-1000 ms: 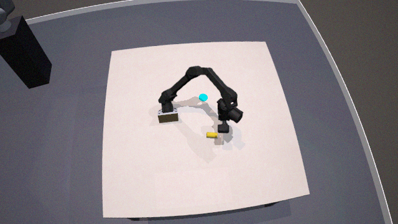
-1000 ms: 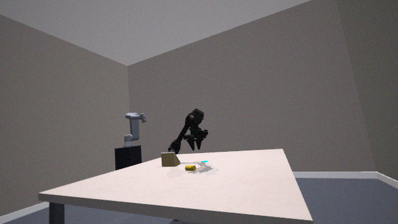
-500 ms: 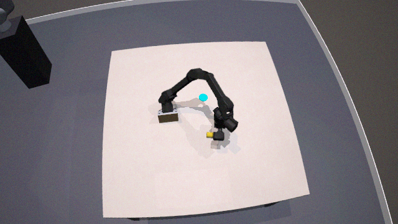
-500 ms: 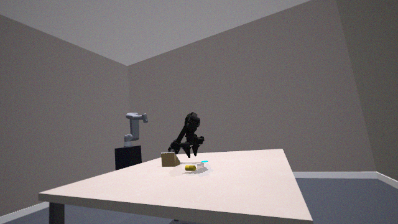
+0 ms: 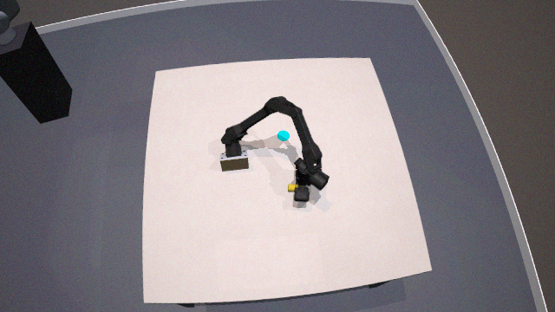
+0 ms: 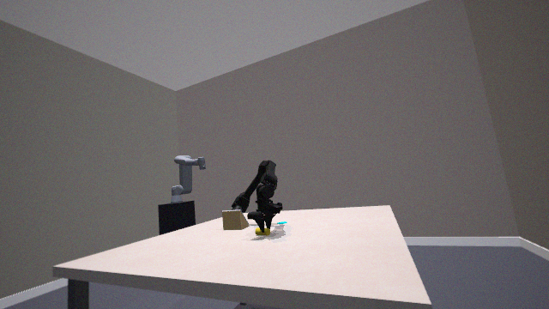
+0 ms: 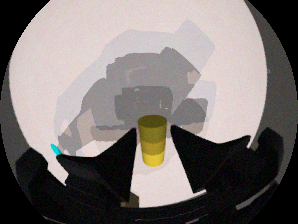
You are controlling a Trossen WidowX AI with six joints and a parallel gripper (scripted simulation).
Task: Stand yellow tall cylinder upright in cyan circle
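The cyan circle is 29 cm to the left of my gripper tip and 2 cm below it. The rest, counted from my gripper tip: yellow cylinder 2 cm behind, 1 cm to the left.
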